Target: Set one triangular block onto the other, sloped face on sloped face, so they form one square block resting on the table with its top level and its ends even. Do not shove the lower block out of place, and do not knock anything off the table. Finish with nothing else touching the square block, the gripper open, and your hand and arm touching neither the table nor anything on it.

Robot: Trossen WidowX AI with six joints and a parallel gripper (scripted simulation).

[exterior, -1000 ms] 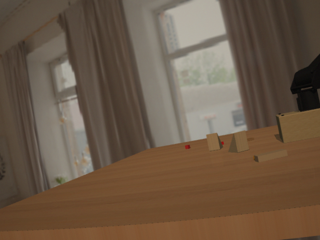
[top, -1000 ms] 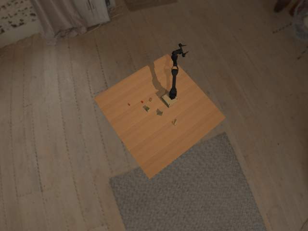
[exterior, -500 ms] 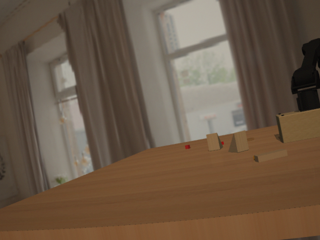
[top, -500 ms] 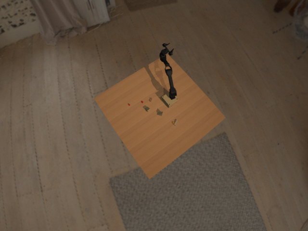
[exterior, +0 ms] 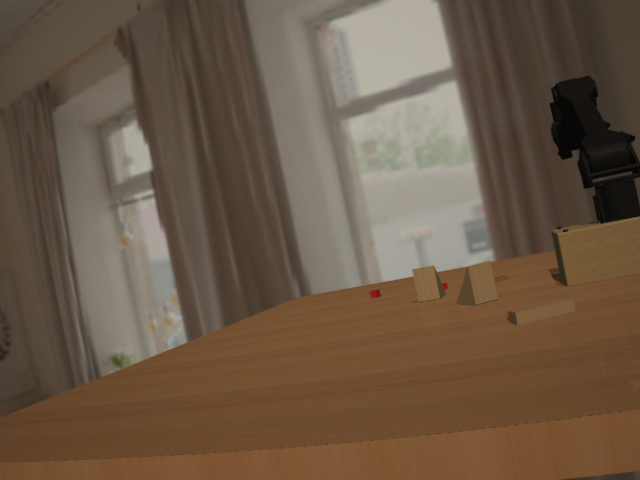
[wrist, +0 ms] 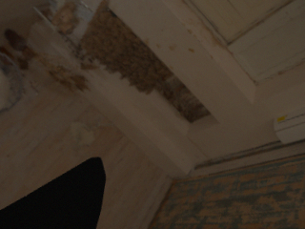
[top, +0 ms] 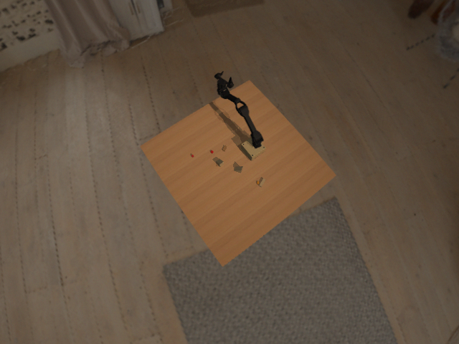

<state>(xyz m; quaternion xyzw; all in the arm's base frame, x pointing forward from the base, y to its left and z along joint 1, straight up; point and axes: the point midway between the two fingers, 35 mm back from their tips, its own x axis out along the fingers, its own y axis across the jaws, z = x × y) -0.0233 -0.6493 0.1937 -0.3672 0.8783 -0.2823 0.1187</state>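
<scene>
Right now my gripper tip is 55 cm to the right of the tan piece, 30 cm short of it and 27 cm above it.
</scene>
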